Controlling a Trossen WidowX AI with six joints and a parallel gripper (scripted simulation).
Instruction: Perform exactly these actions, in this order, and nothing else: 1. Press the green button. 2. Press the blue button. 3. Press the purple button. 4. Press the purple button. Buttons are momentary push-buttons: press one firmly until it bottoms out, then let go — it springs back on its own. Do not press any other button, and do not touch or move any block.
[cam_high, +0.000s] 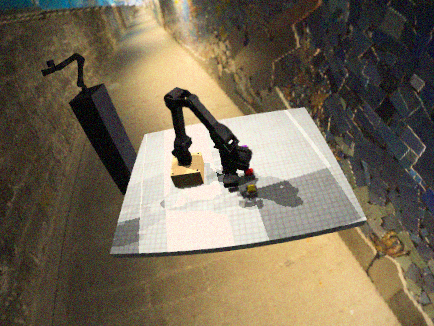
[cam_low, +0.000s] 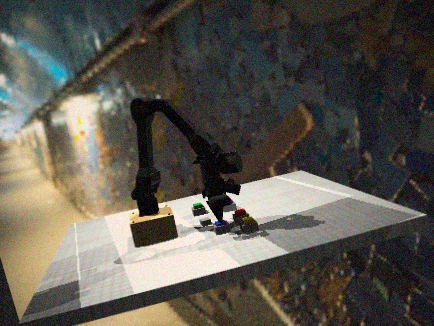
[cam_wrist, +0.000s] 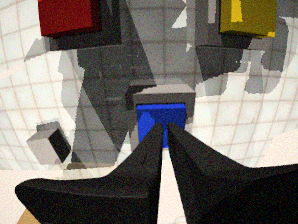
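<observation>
Right now the blue button is 1 cm below my gripper tip. Also, from my gripper tip: yellow button (8 cm ahead, 4 cm to the right); then red button (8 cm ahead, 6 cm to the left); then small grey block (11 cm to the left, 4 cm behind, 2 cm below).
</observation>
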